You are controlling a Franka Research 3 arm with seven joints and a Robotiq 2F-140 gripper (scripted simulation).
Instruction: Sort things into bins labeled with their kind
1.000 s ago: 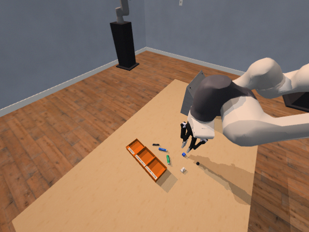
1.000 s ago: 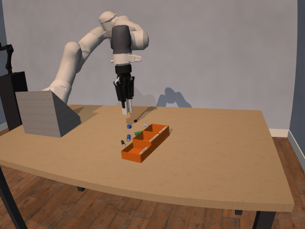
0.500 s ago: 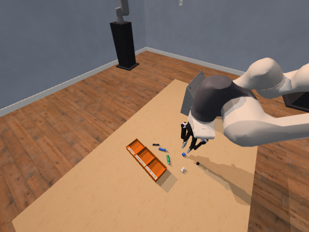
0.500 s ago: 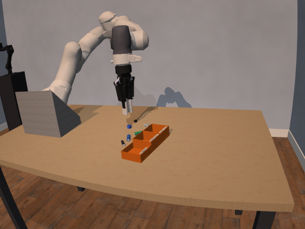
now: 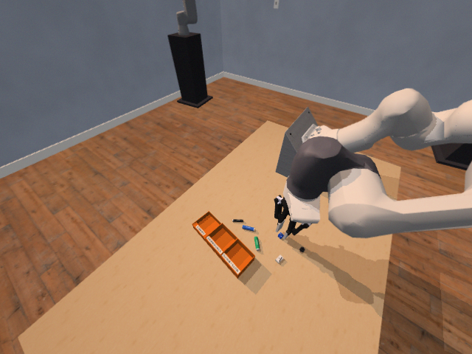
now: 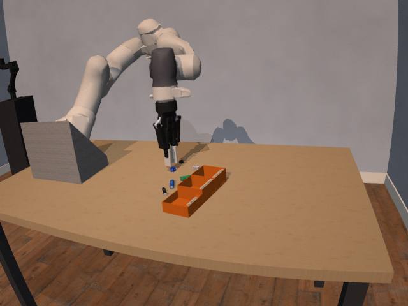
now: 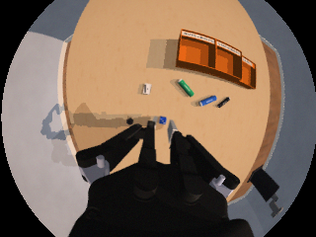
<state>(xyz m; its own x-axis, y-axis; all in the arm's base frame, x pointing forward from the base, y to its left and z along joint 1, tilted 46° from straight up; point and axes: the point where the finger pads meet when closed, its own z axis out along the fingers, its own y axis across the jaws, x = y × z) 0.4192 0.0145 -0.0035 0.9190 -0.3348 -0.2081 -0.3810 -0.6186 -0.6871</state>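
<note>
My hand is 50 mm above the blue cube. Also, from my hand: black piece 10 mm ahead, 90 mm to the left, 60 mm below; then white piece 80 mm ahead, 20 mm to the left, 50 mm below; then green battery 70 mm ahead, 70 mm to the right, 50 mm below.
</note>
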